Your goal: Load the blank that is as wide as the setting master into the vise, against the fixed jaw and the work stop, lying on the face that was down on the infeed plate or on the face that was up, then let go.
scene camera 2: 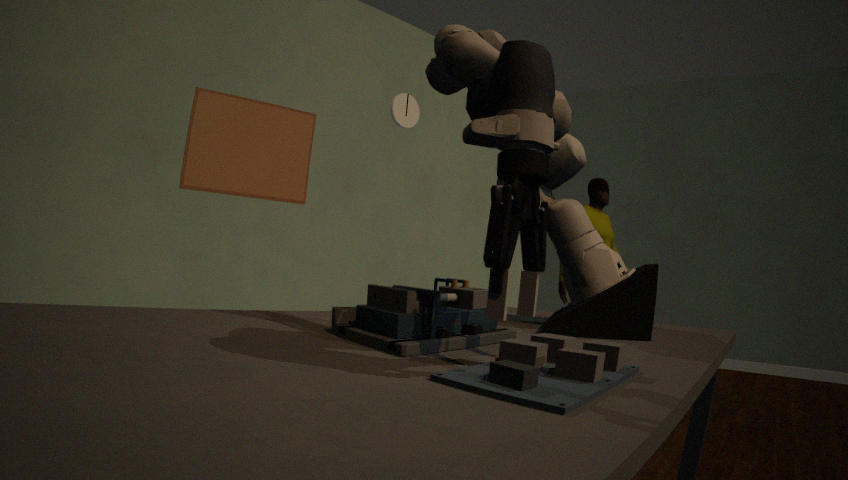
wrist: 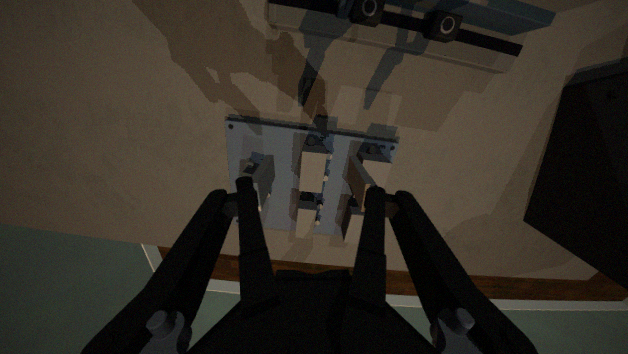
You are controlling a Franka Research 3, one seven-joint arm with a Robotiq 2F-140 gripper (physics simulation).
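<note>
The infeed plate (scene camera 2: 562, 403) (wrist: 285, 145) carries several blocks. They include a darker block (scene camera 2: 512, 374) at its near left, a pale block (scene camera 2: 522, 352) (wrist: 313, 171) and another block (scene camera 2: 578, 364). I cannot tell which blank matches the setting master in width, nor pick out the master. The vise (scene camera 2: 386, 321) stands behind the plate, with grey-brown jaw blocks and a blue upright bracket (scene camera 2: 436, 312) at its near side. Part of the vise's base (wrist: 450, 52) shows in the wrist view. My gripper (scene camera 2: 514, 291) (wrist: 311, 166) is open and empty, raised above the blocks. Its fingers partly hide the left and right blocks in the wrist view.
The arm's dark wedge-shaped base (scene camera 2: 624, 309) (wrist: 585, 175) stands behind and to the right of the plate. The table's edge (scene camera 2: 696, 389) runs along the right in the scene view. A person in yellow (scene camera 2: 602, 228) stands beyond the arm.
</note>
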